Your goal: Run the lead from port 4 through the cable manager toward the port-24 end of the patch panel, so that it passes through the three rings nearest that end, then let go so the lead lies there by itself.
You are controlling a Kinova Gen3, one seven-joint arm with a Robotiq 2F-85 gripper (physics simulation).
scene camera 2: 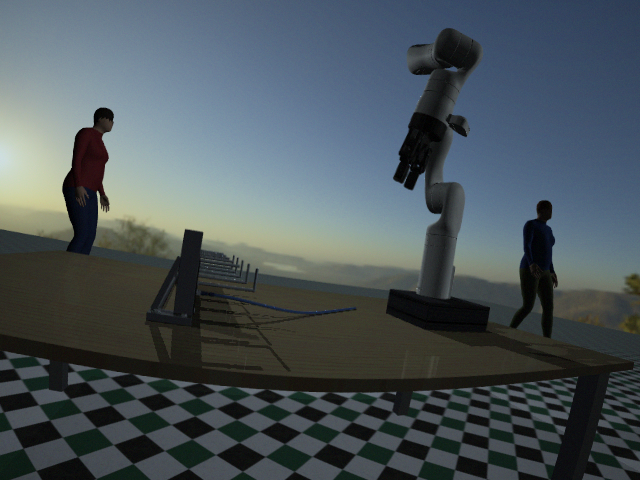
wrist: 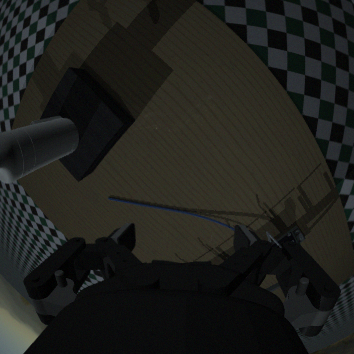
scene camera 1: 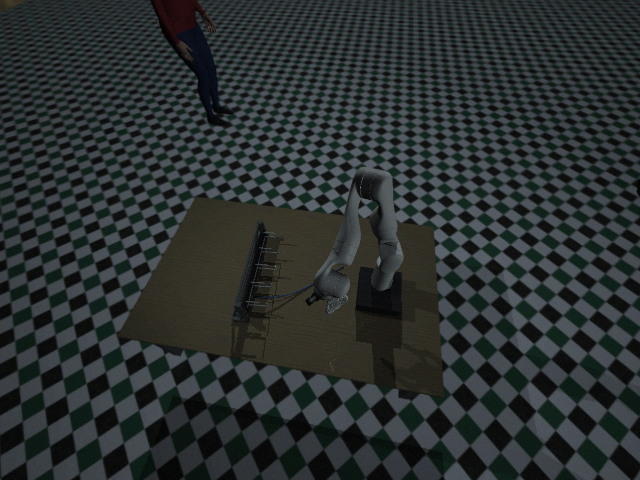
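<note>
The blue lead (scene camera 1: 289,295) (scene camera 2: 294,311) (wrist: 165,207) leaves the patch panel (scene camera 1: 248,273) (scene camera 2: 188,273) near its front end in the first scene view. It runs out across the table toward the robot base, its free end away from the panel. Thin rings of the cable manager (scene camera 2: 255,279) stick out in a row from the panel's robot side. The lead does not run along that row. My gripper (scene camera 2: 405,180) (wrist: 183,235) is open and empty, high above the table. In the wrist view the right finger hides the lead's panel end. Port numbers are too small to read.
The black robot base (scene camera 1: 379,304) (scene camera 2: 436,312) (wrist: 100,145) stands on the wooden table (scene camera 1: 310,341) (scene camera 2: 336,356), across from the panel. A person in red (scene camera 1: 180,18) (scene camera 2: 92,155) stands beyond the table. A person in blue (scene camera 2: 537,240) stands beyond it at the right.
</note>
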